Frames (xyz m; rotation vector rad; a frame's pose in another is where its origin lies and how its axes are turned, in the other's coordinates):
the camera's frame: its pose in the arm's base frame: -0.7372 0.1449 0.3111 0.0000 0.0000 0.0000
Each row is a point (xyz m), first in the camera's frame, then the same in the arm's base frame.
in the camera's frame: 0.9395 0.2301 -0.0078
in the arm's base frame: 0.2023 0.3750 0.3033
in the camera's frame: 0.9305 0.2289 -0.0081
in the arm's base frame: 0.1933 0.3738 0.3030
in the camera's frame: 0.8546 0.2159 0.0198
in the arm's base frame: 0.1174 0.3608 0.3309
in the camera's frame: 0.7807 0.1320 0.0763
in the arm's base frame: 0.0435 0.2769 0.3874
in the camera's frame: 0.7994 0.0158 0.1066
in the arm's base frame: 0.0622 0.1607 0.4177
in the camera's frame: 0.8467 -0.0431 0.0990
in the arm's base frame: 0.1095 0.1018 0.4101
